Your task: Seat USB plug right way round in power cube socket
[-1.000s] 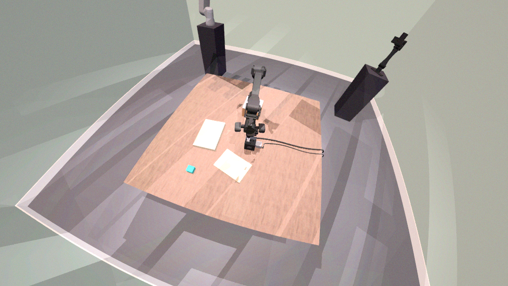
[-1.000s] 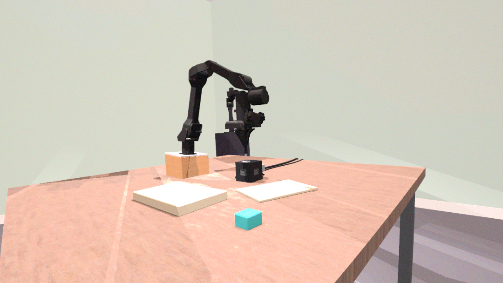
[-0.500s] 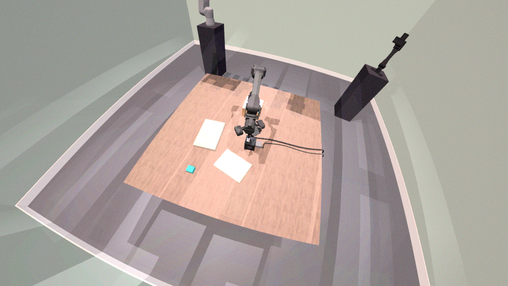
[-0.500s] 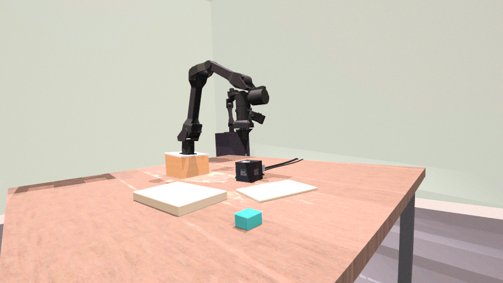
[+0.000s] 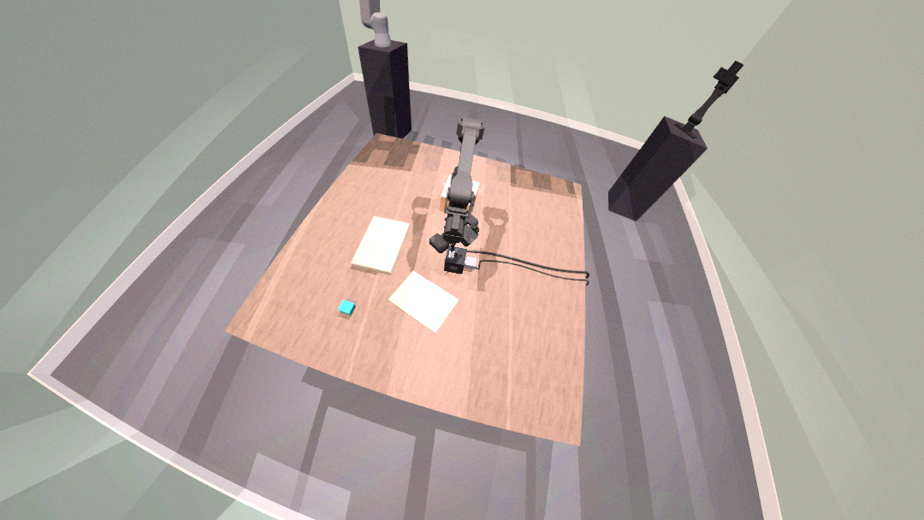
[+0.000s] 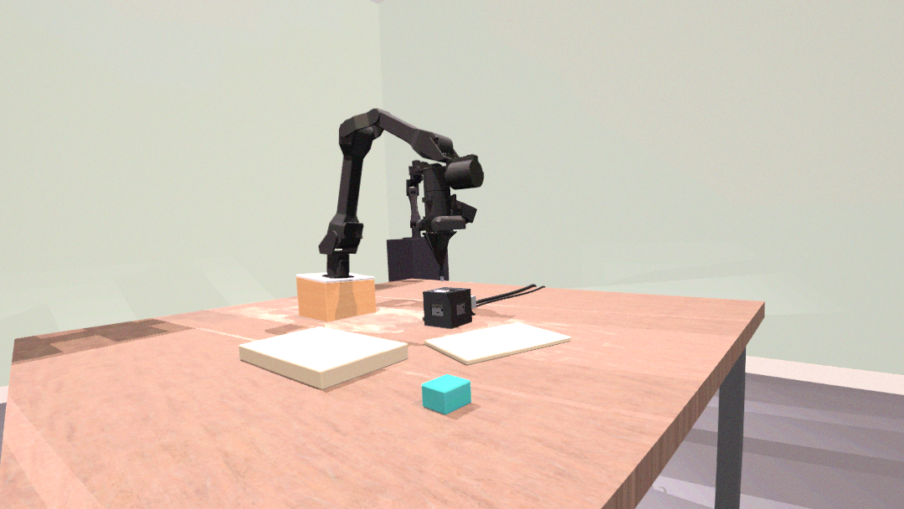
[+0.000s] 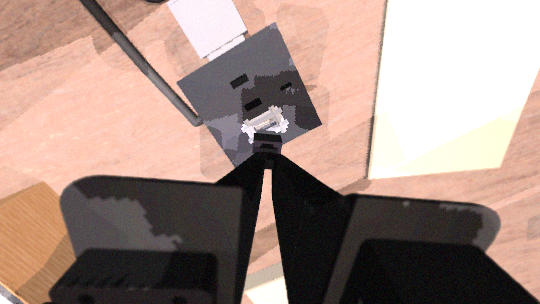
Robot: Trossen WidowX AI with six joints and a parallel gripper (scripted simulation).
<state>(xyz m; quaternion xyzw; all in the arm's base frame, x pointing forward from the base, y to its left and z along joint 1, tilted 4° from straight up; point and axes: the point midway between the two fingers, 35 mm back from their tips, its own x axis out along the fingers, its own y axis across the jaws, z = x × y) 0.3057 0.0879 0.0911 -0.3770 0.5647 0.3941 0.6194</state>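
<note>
The dark USB plug lies 2 cm below my gripper tip. Round my gripper tip: teal block 33 cm ahead, 28 cm to the right, 12 cm below; thick white slab 3 cm ahead, 30 cm to the right, 12 cm below; thin cream board 19 cm ahead, 3 cm to the right, 13 cm below.
</note>
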